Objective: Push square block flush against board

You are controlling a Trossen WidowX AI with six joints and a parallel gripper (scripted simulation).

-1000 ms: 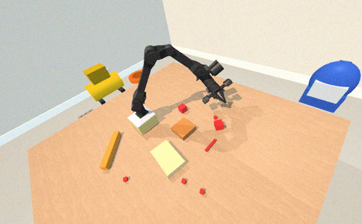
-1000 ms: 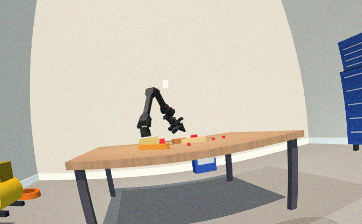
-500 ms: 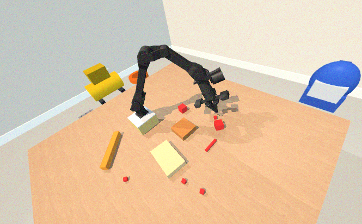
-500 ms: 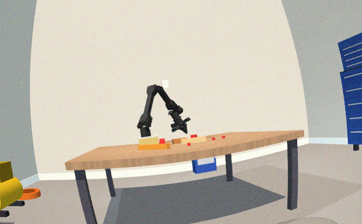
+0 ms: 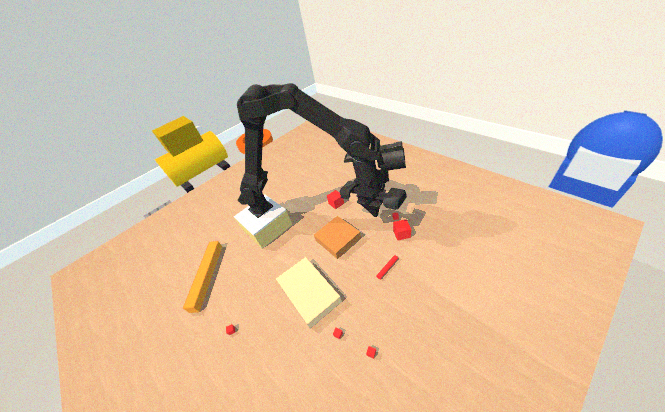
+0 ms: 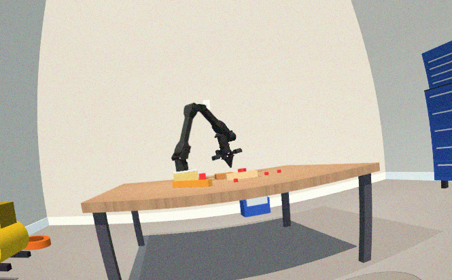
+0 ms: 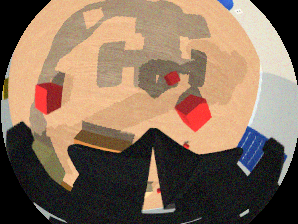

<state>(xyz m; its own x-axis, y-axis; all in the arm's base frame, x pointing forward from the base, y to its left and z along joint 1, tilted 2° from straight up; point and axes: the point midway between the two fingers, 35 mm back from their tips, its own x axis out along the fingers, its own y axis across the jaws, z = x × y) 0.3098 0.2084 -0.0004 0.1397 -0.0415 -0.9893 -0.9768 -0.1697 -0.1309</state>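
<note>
My gripper tip is 110 mm to the left of the orange square block, 70 mm past it and 40 mm above it. The rest, counted from my gripper tip: long orange bar: 460 mm to the right, 290 mm behind, 40 mm below; then red strip: 110 mm ahead, 100 mm to the right, 50 mm below; then pale yellow board: 290 mm to the right, 40 mm below, 10 mm behind.
</note>
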